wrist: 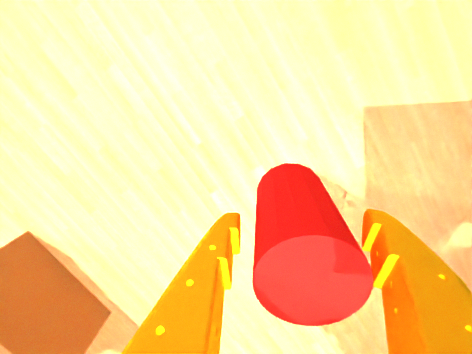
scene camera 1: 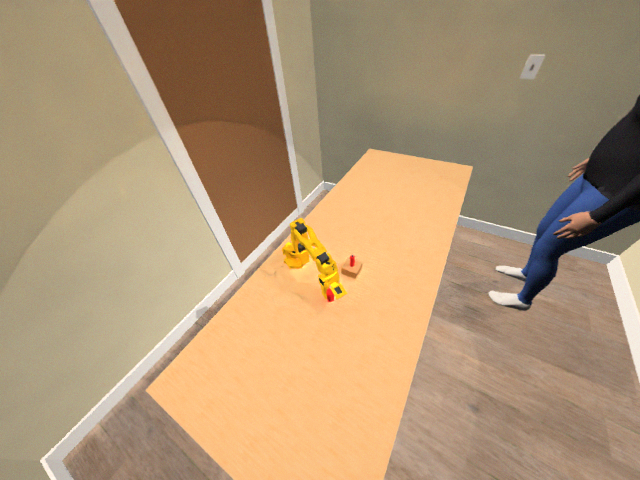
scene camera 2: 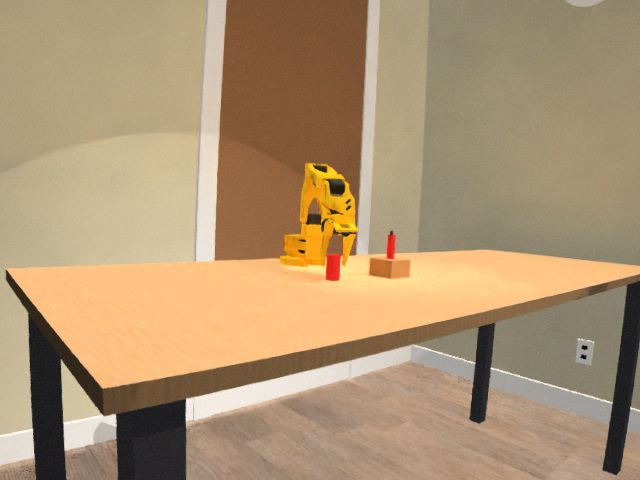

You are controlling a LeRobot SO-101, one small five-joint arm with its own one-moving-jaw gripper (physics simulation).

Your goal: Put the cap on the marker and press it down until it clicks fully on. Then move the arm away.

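Frame: origin at the arm's base, x ahead, y left, z up, level; centimetres.
Seen in the pictures: hand, its tool point: (wrist: 239, 227) (scene camera 2: 342, 263); arm's base, origin of its link: (scene camera 1: 300, 261) (scene camera 2: 307, 265).
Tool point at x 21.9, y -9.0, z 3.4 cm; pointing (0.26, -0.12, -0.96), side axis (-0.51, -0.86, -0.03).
Pixels of each thing's middle, then the offset from my tool point to it. Level surfaces: height alone.
- red cap, middle of its body: (wrist: 296, 225) (scene camera 2: 333, 267) (scene camera 1: 330, 295) dx -1.3, dy -1.3, dz -0.9 cm
- red marker, middle of its body: (scene camera 2: 391, 244) (scene camera 1: 352, 260) dx +0.3, dy +14.3, dz +3.6 cm
- brown block, middle of its body: (wrist: 4, 325) (scene camera 2: 389, 267) (scene camera 1: 352, 268) dx +0.3, dy +14.3, dz -1.5 cm
- wooden table, height of its surface: dz -3.4 cm
The red cap (scene camera 1: 330, 295) (scene camera 2: 333, 267) (wrist: 312, 280) is a wide cylinder standing upright on the table. My gripper (scene camera 2: 336, 262) (wrist: 302, 216) is open, pointing down at the cap. In the wrist view the cap shows between the two jaws, closer to the right jaw, with a gap on its left. The cap's edge meets the right jaw in that view; I cannot tell whether they touch. In scene camera 2 the cap hides part of one jaw. The red marker (scene camera 1: 352, 259) (scene camera 2: 391, 246) stands upright in a brown block (scene camera 1: 351, 269) (scene camera 2: 381, 267) (wrist: 45, 300), its dark tip up.
The wooden table (scene camera 1: 341, 372) (scene camera 2: 232, 320) carries the arm's base (scene camera 1: 295, 256) (scene camera 2: 294, 253) near the wall side. The block stands to the cap's right in scene camera 2 and at the lower left in the wrist view. A person (scene camera 1: 578, 201) stands beyond the table's far long edge.
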